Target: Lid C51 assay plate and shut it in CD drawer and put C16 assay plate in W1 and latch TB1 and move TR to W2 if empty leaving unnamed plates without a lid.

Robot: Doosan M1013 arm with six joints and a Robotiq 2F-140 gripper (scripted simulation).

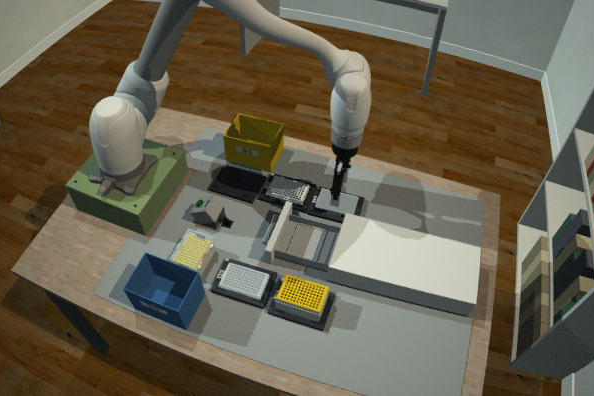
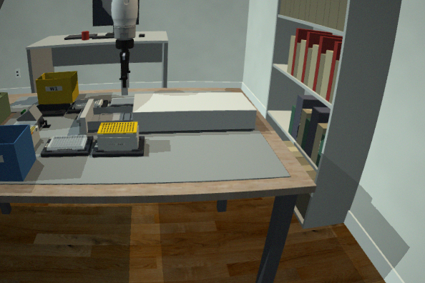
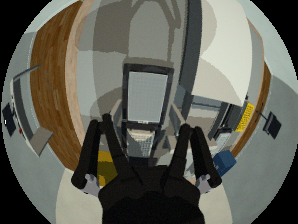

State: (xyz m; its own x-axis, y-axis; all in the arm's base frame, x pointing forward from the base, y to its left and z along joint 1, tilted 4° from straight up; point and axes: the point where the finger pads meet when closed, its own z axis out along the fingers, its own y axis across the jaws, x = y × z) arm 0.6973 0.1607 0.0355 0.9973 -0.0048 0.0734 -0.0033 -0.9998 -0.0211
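Now: the grey plate lid 7 cm below my hand. Also, from my hand: cooler CD 18 cm to the right, 12 cm ahead, 6 cm below; black plate 7 cm below; cooler drawer 18 cm to the right, 7 cm below, 1 cm behind.
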